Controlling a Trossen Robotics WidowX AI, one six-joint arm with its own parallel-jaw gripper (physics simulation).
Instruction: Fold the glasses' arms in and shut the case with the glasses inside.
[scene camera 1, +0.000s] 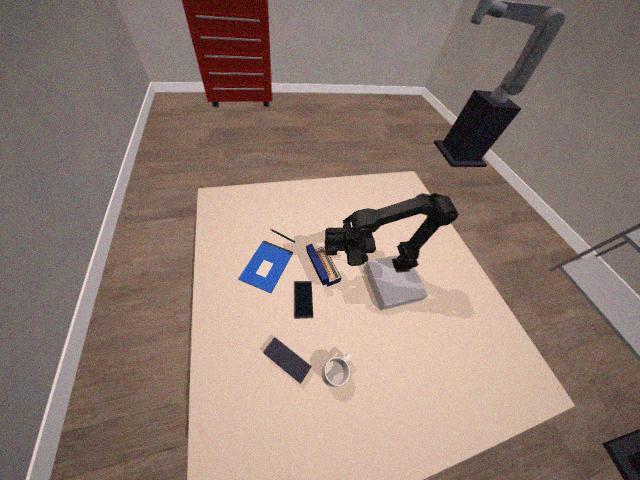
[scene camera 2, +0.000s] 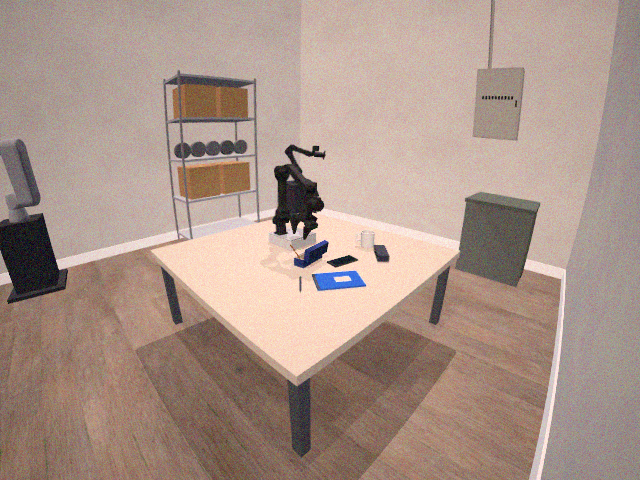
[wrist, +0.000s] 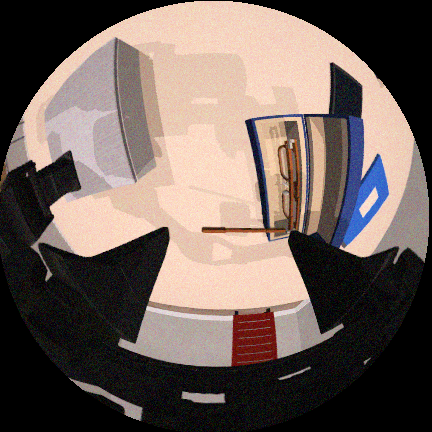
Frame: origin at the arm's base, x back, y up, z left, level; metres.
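Where they show: gripper, fingertip midpoint: (scene camera 1: 345, 252) (scene camera 2: 299, 236) (wrist: 232, 235); arm's base, link origin: (scene camera 1: 400, 265) (scene camera 2: 280, 233) (wrist: 67, 172).
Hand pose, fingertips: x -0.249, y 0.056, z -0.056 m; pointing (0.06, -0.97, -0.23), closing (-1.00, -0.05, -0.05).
Each offset is from my fingertips to the centre of the thing.
The blue glasses case (scene camera 1: 335, 280) (scene camera 2: 299, 262) (wrist: 258, 150) stands open on the table, its lid {dx -0.115, dy -0.047, dz +0.019 m} (scene camera 1: 315, 262) (scene camera 2: 316, 251) (wrist: 353, 180) raised. The brown-orange glasses {dx -0.025, dy -0.072, dz -0.017 m} (scene camera 1: 325, 264) (wrist: 294, 185) lie in the case's base. One glasses arm (scene camera 2: 295, 251) (wrist: 240, 230) sticks out past the case's edge; in the wrist view the other seems to lie along the frame. My gripper (scene camera 2: 301, 236) (wrist: 232, 235) is open and empty, above and beside the case on the side away from the lid. In the wrist view the projecting arm's image crosses the finger gap. Scene camera 1 does not show the fingertips clearly.
A grey box (scene camera 1: 395, 286) (scene camera 2: 279, 241) (wrist: 95, 140) stands near my arm's base. A black phone {dx -0.183, dy -0.111, dz +0.136 m} (scene camera 1: 303, 299) (scene camera 2: 342, 260) (wrist: 345, 92), blue notebook {dx -0.319, dy -0.111, dz -0.031 m} (scene camera 1: 252, 270) (scene camera 2: 325, 284) (wrist: 381, 185), pen {dx -0.245, dy -0.110, dz -0.182 m} (scene camera 1: 282, 235) (scene camera 2: 300, 284), dark slab {dx -0.265, dy -0.097, dz +0.346 m} (scene camera 1: 286, 360) (scene camera 2: 381, 253) and white mug {dx -0.104, dy -0.067, dz +0.401 m} (scene camera 1: 336, 372) (scene camera 2: 367, 239) are on the table.
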